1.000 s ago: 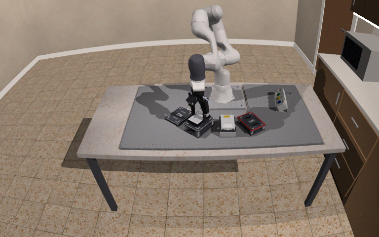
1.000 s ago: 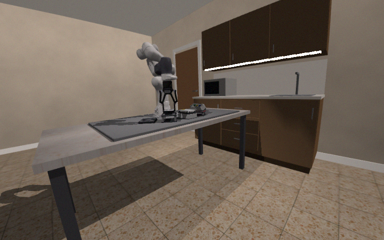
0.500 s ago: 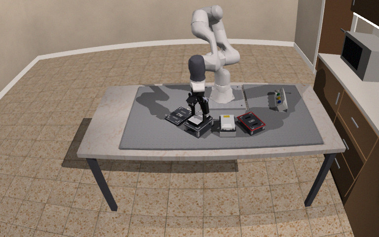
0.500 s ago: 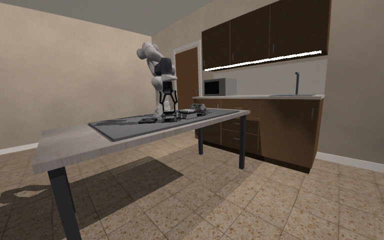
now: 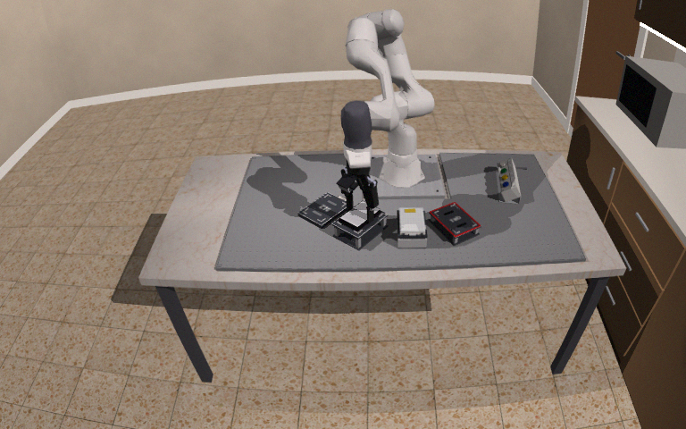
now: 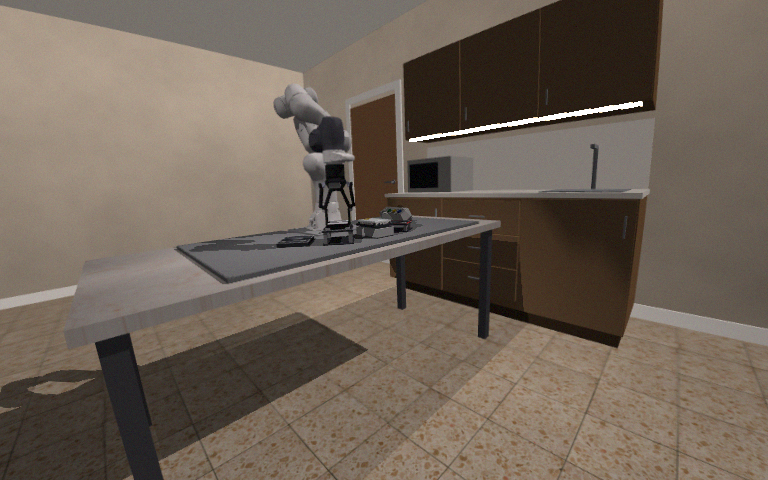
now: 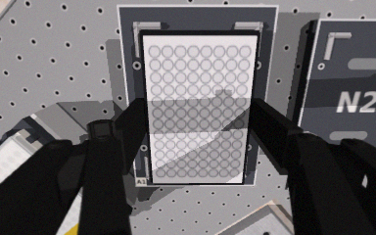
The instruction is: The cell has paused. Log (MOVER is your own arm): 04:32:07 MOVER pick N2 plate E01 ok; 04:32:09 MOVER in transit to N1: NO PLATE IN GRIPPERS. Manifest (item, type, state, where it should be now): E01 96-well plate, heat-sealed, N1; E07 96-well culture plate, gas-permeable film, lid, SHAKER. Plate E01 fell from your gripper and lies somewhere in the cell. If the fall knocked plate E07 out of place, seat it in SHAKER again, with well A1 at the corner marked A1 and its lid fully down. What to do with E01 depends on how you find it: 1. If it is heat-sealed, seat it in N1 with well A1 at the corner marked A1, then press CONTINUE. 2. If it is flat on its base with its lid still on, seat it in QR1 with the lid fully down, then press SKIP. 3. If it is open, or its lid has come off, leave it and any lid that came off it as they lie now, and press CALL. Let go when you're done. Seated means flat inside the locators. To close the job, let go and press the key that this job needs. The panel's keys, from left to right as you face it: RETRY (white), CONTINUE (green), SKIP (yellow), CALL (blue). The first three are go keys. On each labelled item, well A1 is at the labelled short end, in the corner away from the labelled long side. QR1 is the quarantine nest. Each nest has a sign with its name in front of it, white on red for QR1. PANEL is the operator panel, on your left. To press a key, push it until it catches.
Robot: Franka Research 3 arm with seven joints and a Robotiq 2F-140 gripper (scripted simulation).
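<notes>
My gripper is now 2 cm above the plate E01. From my hand the other things lie so: yellow key: 25 cm behind, 58 cm to the left, 3 cm below; then blue CALL key: 20 cm behind, 57 cm to the left, 3 cm below; then A1 mark: 2 cm behind, 9 cm to the left, 4 cm below.
</notes>
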